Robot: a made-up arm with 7 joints. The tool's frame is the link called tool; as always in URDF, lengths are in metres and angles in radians.
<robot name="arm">
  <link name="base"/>
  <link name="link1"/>
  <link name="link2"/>
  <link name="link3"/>
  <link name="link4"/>
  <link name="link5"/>
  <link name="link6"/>
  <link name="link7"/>
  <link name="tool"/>
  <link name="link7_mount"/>
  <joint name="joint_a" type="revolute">
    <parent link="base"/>
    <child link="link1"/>
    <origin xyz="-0.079 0.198 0.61" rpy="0 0 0"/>
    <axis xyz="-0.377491 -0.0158 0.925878"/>
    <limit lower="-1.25" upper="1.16"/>
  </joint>
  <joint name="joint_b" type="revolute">
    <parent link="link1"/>
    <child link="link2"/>
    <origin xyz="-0.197 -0.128 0.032" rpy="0 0 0"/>
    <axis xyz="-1 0 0"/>
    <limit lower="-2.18" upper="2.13"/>
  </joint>
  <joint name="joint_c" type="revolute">
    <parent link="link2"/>
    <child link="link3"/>
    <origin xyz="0.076 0.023 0.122" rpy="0 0 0"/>
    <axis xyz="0 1 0"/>
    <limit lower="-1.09" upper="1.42"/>
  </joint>
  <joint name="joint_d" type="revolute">
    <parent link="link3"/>
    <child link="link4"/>
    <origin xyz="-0.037 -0.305 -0.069" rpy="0 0 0"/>
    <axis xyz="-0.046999 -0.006 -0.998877"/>
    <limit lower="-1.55" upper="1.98"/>
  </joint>
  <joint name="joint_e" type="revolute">
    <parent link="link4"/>
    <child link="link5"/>
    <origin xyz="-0.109 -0.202 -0.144" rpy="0 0 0"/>
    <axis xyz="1 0 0"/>
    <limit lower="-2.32" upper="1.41"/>
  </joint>
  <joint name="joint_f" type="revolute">
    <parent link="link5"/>
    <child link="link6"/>
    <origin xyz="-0.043 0.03 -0.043" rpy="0 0 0"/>
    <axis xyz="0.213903 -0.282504 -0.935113"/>
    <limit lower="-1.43" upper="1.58"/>
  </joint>
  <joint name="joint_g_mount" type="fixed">
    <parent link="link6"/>
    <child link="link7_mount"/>
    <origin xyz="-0.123 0.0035 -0.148" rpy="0 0 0"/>
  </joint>
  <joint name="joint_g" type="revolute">
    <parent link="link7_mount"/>
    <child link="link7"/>
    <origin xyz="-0.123 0.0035 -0.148" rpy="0 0 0"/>
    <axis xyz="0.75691 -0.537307 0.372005"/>
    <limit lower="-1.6" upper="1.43"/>
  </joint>
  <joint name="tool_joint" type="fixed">
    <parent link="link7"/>
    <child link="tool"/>
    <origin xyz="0.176 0.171 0.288" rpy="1.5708 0 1.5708"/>
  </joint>
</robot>
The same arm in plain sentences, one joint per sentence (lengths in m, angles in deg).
The arm has seven revolute joints in a row. What follows holds with every joint at zero, and every direction is one of the base frame's.
The first joint is mounted 0.079 m along -x and 0.198 m along +y and 0.61 m along +z from the base frame's origin and turns about the direction (-0.377491, -0.0158, 0.925878), from -71.62 to 66.46 deg.
The second joint is mounted 0.197 m along -x and 0.128 m along -y and 0.032 m along +z from the first joint and turns about -x, from -124.9 to 122.04 deg.
The third joint is mounted 0.076 m along +x and 0.023 m along +y and 0.122 m along +z from the second joint and turns about +y, from -62.45 to 81.36 deg.
The fourth joint is mounted 0.037 m along -x and 0.305 m along -y and 0.069 m along -z from the third joint and turns about the direction (-0.046999, -0.006, -0.998877), from -88.81 to 113.45 deg.
The fifth joint is mounted 0.109 m along -x and 0.202 m along -y and 0.144 m along -z from the fourth joint and turns about +x, from -132.93 to 80.79 deg.
The sixth joint is mounted 0.043 m along -x and 0.03 m along +y and 0.043 m along -z from the fifth joint and turns about the direction (0.213903, -0.282504, -0.935113), from -81.93 to 90.53 deg.
The seventh joint is mounted 0.246 m along -x and 0.007 m along +y and 0.296 m along -z from the sixth joint and turns about the direction (0.75691, -0.537307, 0.372005), from -91.67 to 81.93 deg.
The tool frame, which is the frame that the pose is given for, is mounted 0.176 m along +x and 0.171 m along +y and 0.288 m along +z from the seventh joint; its axes are the base frame's turned by roll 90, pitch 0 and yaw 90 deg (as in URDF: about the fixed x, then y, then z).

